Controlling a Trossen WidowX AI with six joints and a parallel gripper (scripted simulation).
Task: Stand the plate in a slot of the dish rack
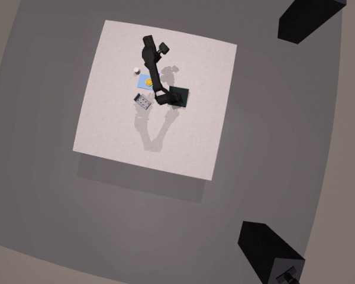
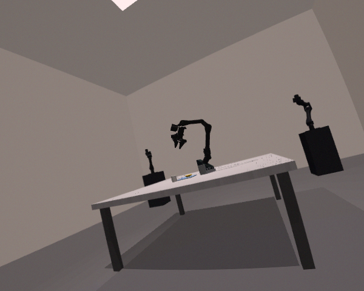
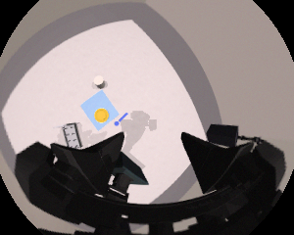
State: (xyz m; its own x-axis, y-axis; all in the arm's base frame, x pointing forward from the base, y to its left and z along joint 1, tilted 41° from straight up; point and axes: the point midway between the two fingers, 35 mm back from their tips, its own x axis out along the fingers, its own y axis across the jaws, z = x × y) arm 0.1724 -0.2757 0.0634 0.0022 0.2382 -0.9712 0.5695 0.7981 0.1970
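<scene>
Right now the yellow plate is 27 cm below my gripper tip, 10 cm ahead of it and 8 cm to the left of it. Also, from my gripper tip: cup (27 cm below, 23 cm ahead); light blue mat (29 cm below, 13 cm ahead, 8 cm to the left); blue utensil (29 cm below, 3 cm to the left, 3 cm ahead).
</scene>
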